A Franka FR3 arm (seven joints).
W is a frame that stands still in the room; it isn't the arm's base.
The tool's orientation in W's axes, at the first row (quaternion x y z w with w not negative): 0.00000 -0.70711 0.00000 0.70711
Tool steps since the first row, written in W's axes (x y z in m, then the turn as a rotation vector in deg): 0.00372 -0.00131 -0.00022 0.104 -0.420 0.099; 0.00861 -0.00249 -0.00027 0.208 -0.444 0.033; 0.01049 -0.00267 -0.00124 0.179 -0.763 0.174; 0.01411 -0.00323 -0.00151 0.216 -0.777 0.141; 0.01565 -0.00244 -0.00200 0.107 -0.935 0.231; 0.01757 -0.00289 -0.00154 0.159 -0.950 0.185; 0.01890 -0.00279 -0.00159 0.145 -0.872 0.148
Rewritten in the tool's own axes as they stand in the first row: -0.00022 -0.00131 -0.00372 0.099 -0.420 -0.104; -0.00027 -0.00249 -0.00861 0.033 -0.444 -0.208; -0.00124 -0.00267 -0.01049 0.174 -0.763 -0.179; -0.00151 -0.00323 -0.01411 0.141 -0.777 -0.216; -0.00200 -0.00244 -0.01565 0.231 -0.935 -0.107; -0.00154 -0.00289 -0.01757 0.185 -0.950 -0.159; -0.00159 -0.00279 -0.01890 0.148 -0.872 -0.145
